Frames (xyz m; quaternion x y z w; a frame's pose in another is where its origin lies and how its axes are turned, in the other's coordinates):
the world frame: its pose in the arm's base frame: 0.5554 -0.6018 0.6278 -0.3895 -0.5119 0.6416 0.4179
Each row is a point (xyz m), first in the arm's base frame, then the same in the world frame.
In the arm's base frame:
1: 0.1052 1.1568 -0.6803
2: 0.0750 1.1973 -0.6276
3: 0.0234 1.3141 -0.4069
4: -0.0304 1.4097 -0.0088
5: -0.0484 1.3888 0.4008
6: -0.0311 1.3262 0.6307
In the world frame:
1: 1.8947 1.1242 -0.3907
2: 1.9393 1.0714 -0.3670
3: 2.0506 0.8469 -0.3198
4: 2.1300 0.4511 -0.2329
5: 2.0872 0.0538 -0.1386
6: 2.0061 -0.1664 -0.0942

